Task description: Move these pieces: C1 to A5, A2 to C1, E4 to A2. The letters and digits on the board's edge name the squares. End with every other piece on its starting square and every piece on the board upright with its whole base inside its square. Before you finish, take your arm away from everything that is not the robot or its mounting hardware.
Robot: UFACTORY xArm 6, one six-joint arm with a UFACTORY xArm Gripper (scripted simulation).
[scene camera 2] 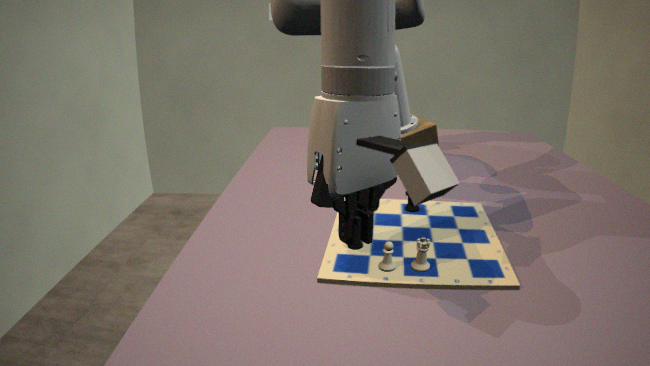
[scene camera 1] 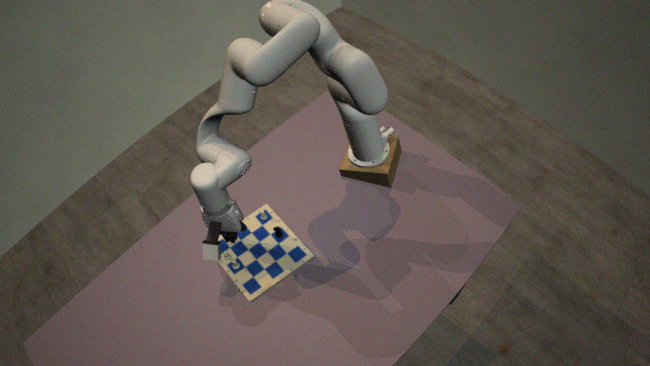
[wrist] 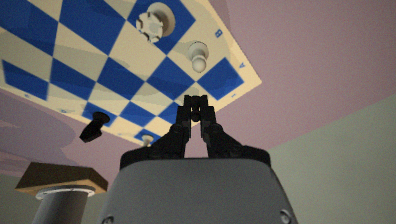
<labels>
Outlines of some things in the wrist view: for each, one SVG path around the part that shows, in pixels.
The gripper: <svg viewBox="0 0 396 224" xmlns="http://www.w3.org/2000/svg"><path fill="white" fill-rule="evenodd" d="M96 224L298 224L288 197L277 175L271 168L269 153L263 149L248 145L244 146L225 133L222 126L216 122L214 106L208 105L207 95L202 95L200 98L201 138L203 138L207 146L208 157L184 158L186 143L191 138L191 96L184 95L183 106L178 106L176 122L171 125L168 133L150 146L127 151L121 156L119 173L107 194Z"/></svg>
A white rook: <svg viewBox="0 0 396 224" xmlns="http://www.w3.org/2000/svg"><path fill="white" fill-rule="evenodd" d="M161 2L151 4L147 12L139 15L140 18L136 21L136 28L141 31L139 35L147 42L151 40L151 43L157 42L162 36L170 35L175 28L173 11L169 6Z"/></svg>
</labels>
